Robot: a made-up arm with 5 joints.
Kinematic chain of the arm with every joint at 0, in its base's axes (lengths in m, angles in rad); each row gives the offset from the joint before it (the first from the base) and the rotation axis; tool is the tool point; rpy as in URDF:
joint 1: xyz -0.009 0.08 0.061 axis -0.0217 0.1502 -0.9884
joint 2: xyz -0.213 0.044 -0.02 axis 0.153 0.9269 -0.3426
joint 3: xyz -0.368 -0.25 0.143 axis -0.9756 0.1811 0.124
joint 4: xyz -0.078 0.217 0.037 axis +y
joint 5: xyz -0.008 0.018 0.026 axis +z
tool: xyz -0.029 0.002 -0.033 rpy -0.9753 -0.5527 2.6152
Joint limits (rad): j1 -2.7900..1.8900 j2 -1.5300..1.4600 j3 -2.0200..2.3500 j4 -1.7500..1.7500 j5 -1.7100..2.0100
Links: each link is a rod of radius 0.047 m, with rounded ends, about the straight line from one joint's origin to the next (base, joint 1, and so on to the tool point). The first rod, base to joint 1, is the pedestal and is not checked.
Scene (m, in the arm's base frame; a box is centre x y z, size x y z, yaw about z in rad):
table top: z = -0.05
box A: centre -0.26 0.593 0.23 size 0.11 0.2 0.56 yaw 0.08
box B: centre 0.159 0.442 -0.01 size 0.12 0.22 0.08 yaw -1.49
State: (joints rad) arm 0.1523 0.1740 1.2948 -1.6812 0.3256
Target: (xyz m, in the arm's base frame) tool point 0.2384 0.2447 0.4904
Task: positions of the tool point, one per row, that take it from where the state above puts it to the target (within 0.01 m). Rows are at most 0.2 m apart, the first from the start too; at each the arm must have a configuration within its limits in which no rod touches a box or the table.
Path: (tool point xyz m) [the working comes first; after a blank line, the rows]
Joints at the target: 1.8900 1.3730 0.4368 -1.6194 -0.0316
Straight joint move there: touches box A.

1: -0.6825 0.1466 0.2102
2: -0.5925 0.1864 0.3302
3: -0.4664 0.1977 0.4269
4: -0.3171 0.1797 0.4861
5: -0.1617 0.1351 0.4999
6: -0.1381 0.1861 0.5045
7: -0.0990 0.2319 0.5080
8: -0.0456 0.2679 0.5098
9: 0.0192 0.2900 0.5092
10: 0.0915 0.2948 0.5059
11: 0.1664 0.2799 0.4997
12: 0.2384 0.2447 0.4904

